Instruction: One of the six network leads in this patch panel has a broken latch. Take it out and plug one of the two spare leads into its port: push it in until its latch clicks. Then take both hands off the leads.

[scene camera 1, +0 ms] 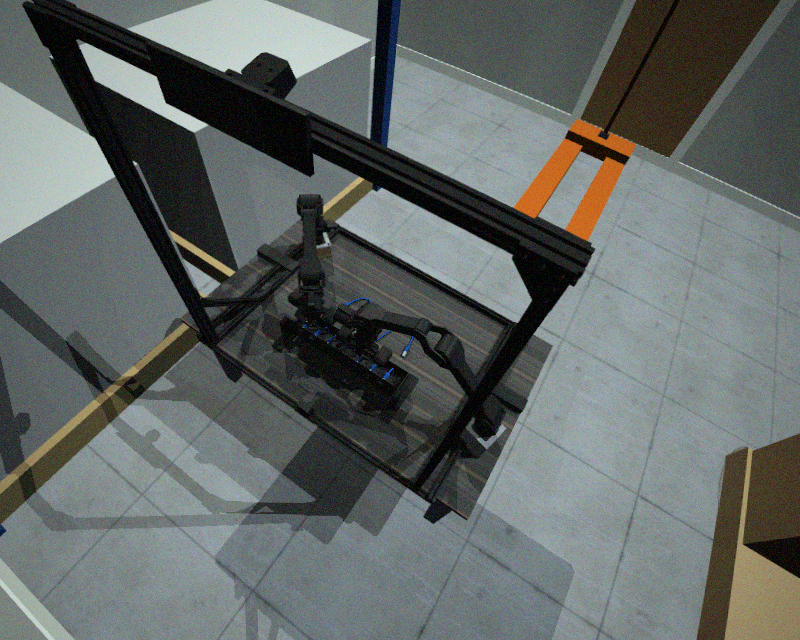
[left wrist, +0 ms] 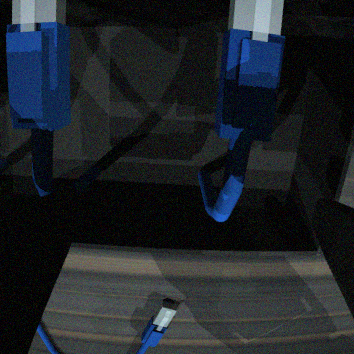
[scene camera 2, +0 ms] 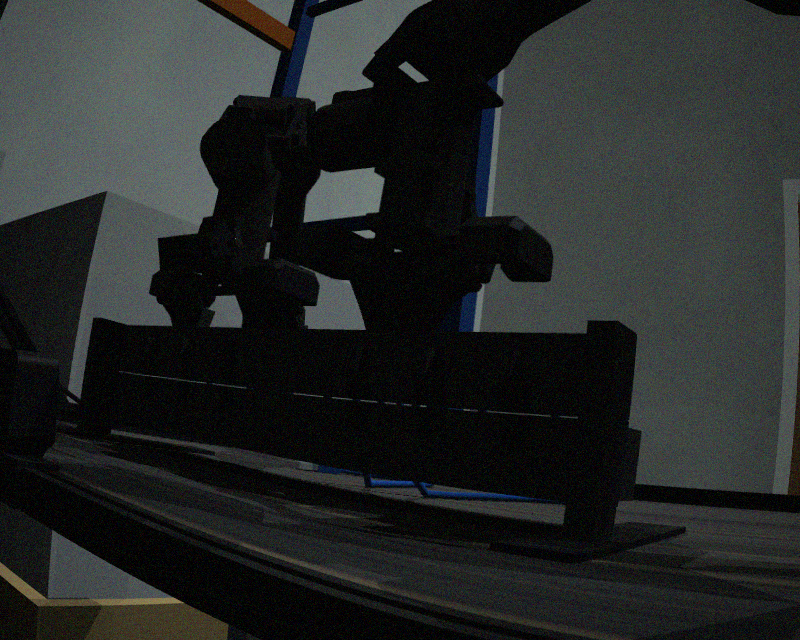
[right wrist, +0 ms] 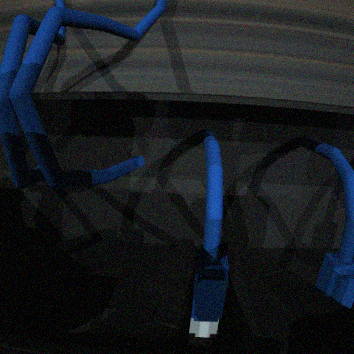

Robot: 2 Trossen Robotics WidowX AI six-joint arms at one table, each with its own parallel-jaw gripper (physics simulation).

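Places are measured from the left arm's base along level axes (x ahead, y left, z up), in metres.
Where they show: left gripper, fingertip midpoint: (scene camera 1: 315,320) (left wrist: 200,206); right gripper, fingertip midpoint: (scene camera 1: 362,356) (right wrist: 209,250); left arm's base, link origin: (scene camera 1: 316,239); right arm's base, link origin: (scene camera 1: 484,427).
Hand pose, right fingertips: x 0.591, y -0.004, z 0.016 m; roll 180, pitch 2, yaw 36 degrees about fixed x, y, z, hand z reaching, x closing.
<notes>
Things, the pixels of their top centre, and the offset from my right fingertips. "spot": a spot on its surface instead. Level surfaces: height alone.
- black patch panel, top centre: (right wrist: 63,304) (scene camera 2: 287,367) (scene camera 1: 340,355) dx -0.029, dy -0.067, dz -0.004 m
- dark wooden table, surface height: dz -0.085 m
- blue lead's plug, top centre: (right wrist: 205,321) dx +0.015, dy -0.021, dz +0.010 m
- neighbouring plug, surface spot: (right wrist: 337,281) spot: dx +0.044, dy +0.022, dz +0.008 m
The black patch panel (scene camera 1: 398,384) (scene camera 2: 366,394) stands on the dark wooden table (scene camera 1: 436,318). Blue leads are plugged into it. My left gripper (scene camera 1: 311,310) (scene camera 2: 229,314) is open and empty above the panel's left end; its wrist view shows two plugged blue plugs (left wrist: 38,77) (left wrist: 251,81). My right gripper (scene camera 1: 347,318) (scene camera 2: 404,311) is down at the panel's middle, shut on one blue lead's plug (right wrist: 207,298). The fingers themselves are lost in the dark. A neighbouring plug (right wrist: 337,281) sits to its right. A spare lead (scene camera 1: 406,346) (left wrist: 159,323) lies loose on the table behind the panel.
Loose blue cable loops (right wrist: 24,88) hang behind the panel at the left. A black gantry frame (scene camera 1: 436,191) spans the table. An orange frame (scene camera 1: 582,178) and a blue post (scene camera 1: 385,70) stand on the floor beyond.
</notes>
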